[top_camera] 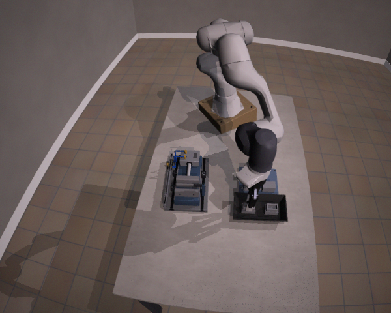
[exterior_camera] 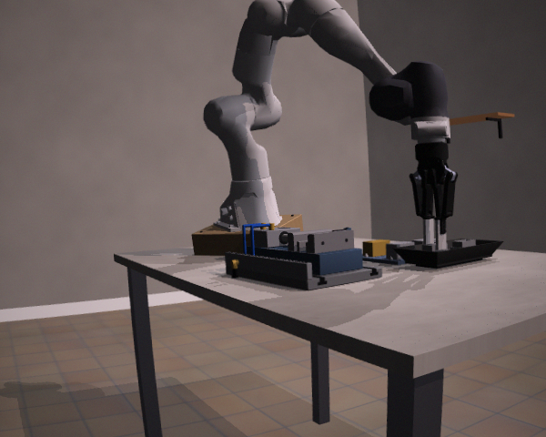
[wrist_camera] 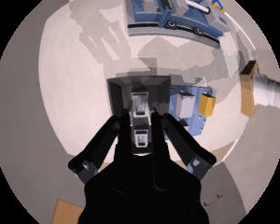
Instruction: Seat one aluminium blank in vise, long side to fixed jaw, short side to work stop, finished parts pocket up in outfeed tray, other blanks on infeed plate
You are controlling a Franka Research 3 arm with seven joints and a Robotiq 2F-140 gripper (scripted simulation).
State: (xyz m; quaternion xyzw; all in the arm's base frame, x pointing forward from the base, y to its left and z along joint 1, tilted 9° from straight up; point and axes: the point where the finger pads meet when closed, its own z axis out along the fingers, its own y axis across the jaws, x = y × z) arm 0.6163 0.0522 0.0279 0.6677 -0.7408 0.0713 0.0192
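Right now the brass blank is 21 cm behind my hand, 4 cm below it and 3 cm to the left of it. From my hand the other things lie so: dark rail: 35 cm to the right, 16 cm behind, 4 cm below.
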